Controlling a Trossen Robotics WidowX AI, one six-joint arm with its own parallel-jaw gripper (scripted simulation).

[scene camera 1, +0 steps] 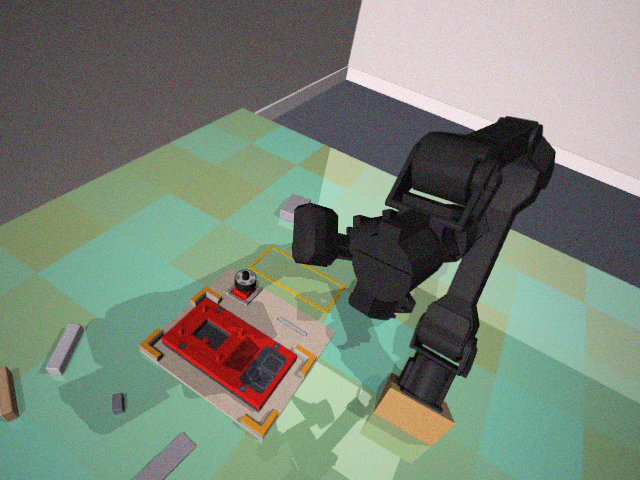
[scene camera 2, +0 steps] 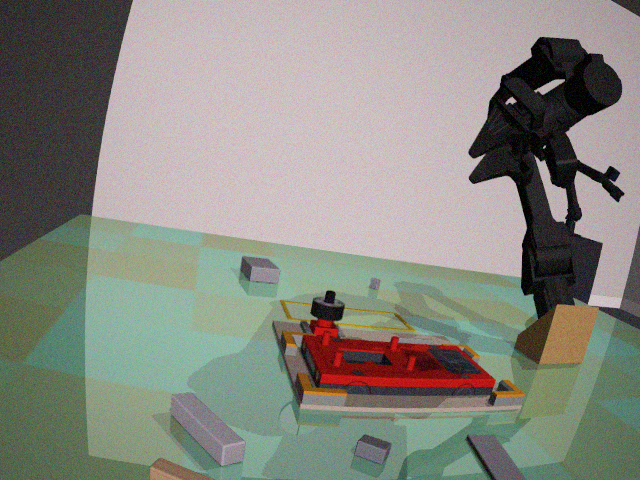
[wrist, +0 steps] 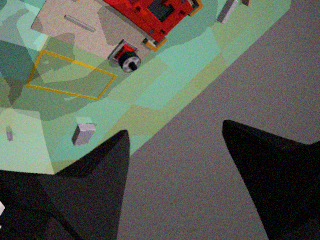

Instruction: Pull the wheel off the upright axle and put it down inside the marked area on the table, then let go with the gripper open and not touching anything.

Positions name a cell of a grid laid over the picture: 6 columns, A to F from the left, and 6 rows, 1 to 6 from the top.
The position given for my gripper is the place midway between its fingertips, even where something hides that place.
My gripper (scene camera 2: E3) is open and holds nothing. Further things: a red fixture plate (scene camera 2: D5).
The red fixture plate is seen too in scene camera 1 (scene camera 1: C5). My gripper also shows in scene camera 1 (scene camera 1: C4) and in the wrist view (wrist: D4).
